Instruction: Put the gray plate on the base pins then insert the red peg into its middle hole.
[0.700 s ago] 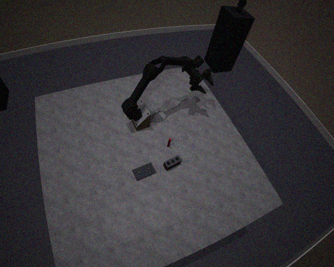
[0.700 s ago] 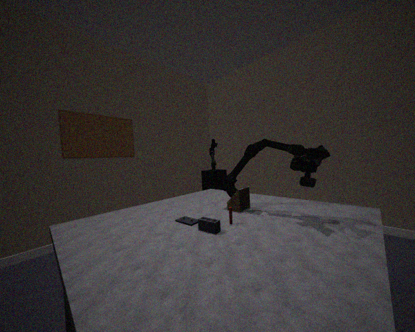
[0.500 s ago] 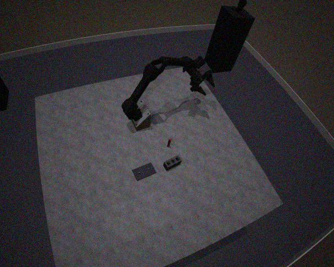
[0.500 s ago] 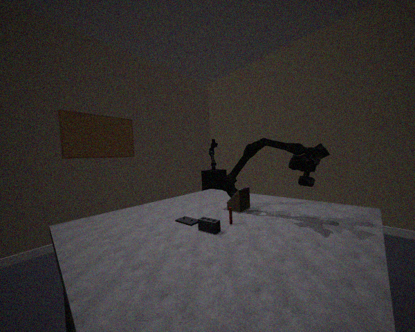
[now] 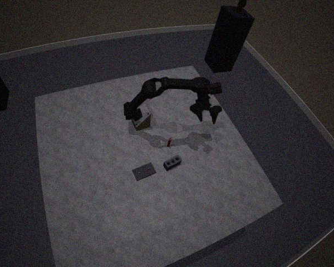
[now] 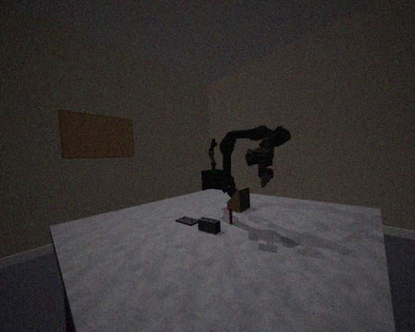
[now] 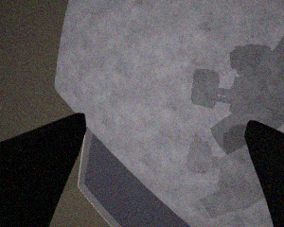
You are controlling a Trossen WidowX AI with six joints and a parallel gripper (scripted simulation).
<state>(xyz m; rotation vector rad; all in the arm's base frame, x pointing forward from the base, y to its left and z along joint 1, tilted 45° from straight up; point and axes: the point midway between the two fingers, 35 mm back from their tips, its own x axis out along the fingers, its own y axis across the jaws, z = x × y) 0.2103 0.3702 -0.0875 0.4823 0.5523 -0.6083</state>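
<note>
Right now my gripper tip is 22 cm to the left of the gray plate, 19 cm above it and 10 cm short of it. From my gripper tip the other things lie so: red peg: 19 cm to the right, 18 cm below, 3 cm behind.
</note>
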